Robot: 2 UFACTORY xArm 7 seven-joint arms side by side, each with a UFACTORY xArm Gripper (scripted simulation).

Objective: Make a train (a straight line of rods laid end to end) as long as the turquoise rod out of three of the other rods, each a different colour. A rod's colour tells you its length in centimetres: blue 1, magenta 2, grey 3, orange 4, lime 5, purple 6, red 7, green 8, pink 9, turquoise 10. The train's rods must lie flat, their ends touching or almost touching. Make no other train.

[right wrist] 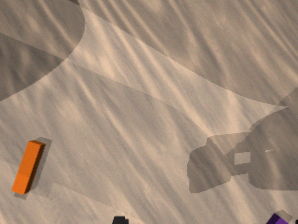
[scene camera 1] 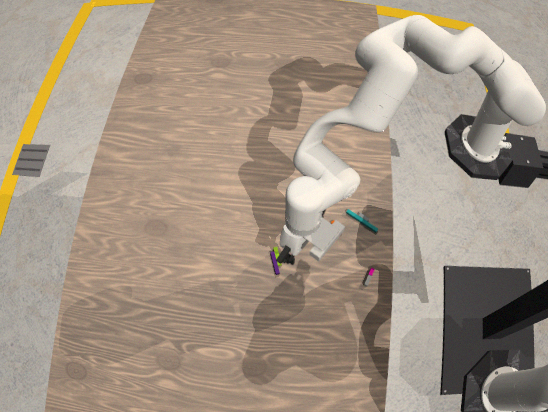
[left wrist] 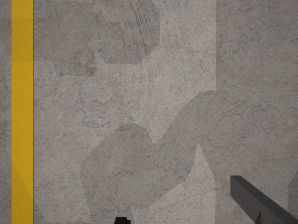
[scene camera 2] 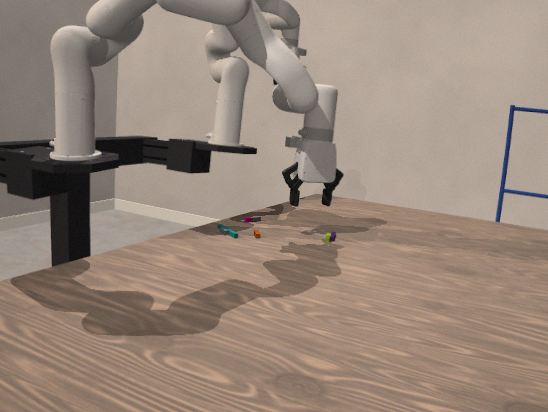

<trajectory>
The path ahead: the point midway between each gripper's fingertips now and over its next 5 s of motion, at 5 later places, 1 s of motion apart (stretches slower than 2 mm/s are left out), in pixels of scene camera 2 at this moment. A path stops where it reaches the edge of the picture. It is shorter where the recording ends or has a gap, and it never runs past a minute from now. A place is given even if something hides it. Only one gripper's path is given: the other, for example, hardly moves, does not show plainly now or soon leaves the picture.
My right gripper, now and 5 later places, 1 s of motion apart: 310, 205; 328, 215; 327, 227; 327, 236; 326, 240; 330, 206
</trajectory>
